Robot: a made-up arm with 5 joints. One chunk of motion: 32 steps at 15 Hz.
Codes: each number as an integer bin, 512 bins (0 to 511) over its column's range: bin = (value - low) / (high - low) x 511, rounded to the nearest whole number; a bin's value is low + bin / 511 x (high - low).
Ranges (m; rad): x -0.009..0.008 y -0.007..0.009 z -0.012..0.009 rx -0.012..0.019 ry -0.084..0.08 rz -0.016..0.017
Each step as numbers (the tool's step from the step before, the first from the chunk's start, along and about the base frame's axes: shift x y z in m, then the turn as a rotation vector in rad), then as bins.
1 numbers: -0.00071 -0.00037 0.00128 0.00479 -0.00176 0.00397
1 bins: 249 212 323 277 256 309
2 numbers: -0.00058 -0.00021 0.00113 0.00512 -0.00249 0.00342
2 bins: 253 217 319 282 254 301
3 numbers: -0.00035 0.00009 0.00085 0.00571 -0.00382 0.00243
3 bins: 260 226 313 292 250 285
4 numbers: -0.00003 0.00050 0.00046 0.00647 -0.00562 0.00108
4 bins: 270 240 303 304 244 264
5 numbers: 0.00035 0.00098 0.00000 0.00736 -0.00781 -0.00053
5 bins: 281 255 292 319 237 240
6 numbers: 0.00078 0.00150 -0.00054 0.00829 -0.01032 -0.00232
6 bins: 294 271 279 334 230 212
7 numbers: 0.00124 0.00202 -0.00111 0.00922 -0.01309 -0.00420
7 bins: 308 288 265 350 221 183
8 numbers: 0.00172 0.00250 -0.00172 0.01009 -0.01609 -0.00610
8 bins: 322 303 250 364 212 153
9 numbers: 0.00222 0.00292 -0.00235 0.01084 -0.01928 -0.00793
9 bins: 337 317 235 376 202 125
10 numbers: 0.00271 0.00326 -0.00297 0.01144 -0.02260 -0.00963
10 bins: 352 328 220 386 191 99
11 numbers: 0.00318 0.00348 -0.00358 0.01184 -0.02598 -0.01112
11 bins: 366 335 205 393 181 76
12 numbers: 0.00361 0.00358 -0.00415 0.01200 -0.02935 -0.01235
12 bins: 379 338 191 396 170 57
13 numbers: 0.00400 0.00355 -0.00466 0.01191 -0.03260 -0.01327
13 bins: 391 337 179 394 160 42
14 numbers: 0.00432 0.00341 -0.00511 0.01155 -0.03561 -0.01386
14 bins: 400 332 168 388 151 33
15 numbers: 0.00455 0.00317 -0.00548 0.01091 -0.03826 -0.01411
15 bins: 407 325 159 378 143 29
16 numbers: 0.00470 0.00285 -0.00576 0.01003 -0.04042 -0.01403
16 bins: 412 315 152 363 136 31
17 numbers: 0.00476 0.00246 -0.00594 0.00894 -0.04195 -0.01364
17 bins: 414 302 147 345 131 37
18 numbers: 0.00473 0.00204 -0.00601 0.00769 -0.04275 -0.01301
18 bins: 413 289 146 325 129 46
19 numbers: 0.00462 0.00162 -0.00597 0.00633 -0.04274 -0.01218
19 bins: 409 275 147 302 129 59
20 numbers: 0.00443 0.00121 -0.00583 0.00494 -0.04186 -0.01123
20 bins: 404 262 150 279 131 74
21 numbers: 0.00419 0.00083 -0.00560 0.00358 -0.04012 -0.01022
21 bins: 396 250 156 257 137 90
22 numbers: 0.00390 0.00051 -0.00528 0.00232 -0.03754 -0.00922
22 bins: 388 240 164 236 145 105
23 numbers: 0.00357 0.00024 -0.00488 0.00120 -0.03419 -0.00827
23 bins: 378 231 173 218 155 120
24 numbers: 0.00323 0.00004 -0.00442 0.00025 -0.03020 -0.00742
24 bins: 368 225 184 202 168 133
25 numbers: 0.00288 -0.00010 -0.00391 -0.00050 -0.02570 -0.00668
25 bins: 357 220 197 190 182 144
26 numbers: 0.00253 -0.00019 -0.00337 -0.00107 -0.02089 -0.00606
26 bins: 347 217 210 180 197 154
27 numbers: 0.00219 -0.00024 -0.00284 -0.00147 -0.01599 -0.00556
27 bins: 336 216 223 174 212 162
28 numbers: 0.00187 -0.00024 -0.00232 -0.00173 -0.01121 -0.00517
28 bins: 327 216 236 169 227 168
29 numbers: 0.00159 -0.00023 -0.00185 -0.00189 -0.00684 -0.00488
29 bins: 318 216 247 167 240 172
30 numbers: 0.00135 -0.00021 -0.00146 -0.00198 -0.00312 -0.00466
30 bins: 311 217 256 165 252 176
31 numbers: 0.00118 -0.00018 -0.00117 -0.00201 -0.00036 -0.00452
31 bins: 306 218 264 165 261 178
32 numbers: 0.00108 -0.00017 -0.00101 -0.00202 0.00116 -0.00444
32 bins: 303 218 267 165 265 179
